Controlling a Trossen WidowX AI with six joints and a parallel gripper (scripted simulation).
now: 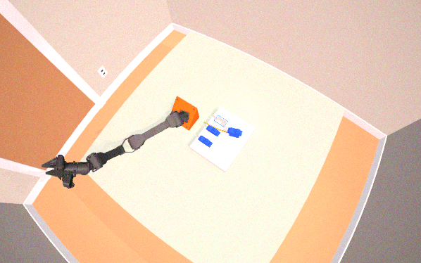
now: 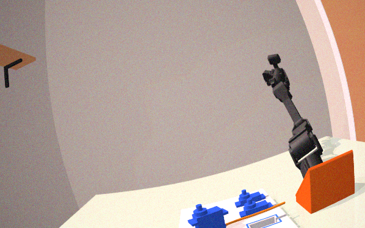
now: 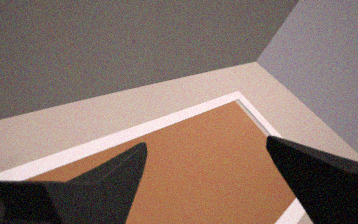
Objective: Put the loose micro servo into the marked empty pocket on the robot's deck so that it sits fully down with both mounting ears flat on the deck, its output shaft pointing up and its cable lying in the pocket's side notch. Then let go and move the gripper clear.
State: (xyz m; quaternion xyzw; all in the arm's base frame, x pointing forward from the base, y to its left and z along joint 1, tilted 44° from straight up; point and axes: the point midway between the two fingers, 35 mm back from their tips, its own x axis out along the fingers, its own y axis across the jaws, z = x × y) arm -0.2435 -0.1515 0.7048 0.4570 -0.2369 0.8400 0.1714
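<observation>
The white deck is 620 mm ahead of my gripper tip, 590 mm to the left of it and 430 mm below it.
</observation>
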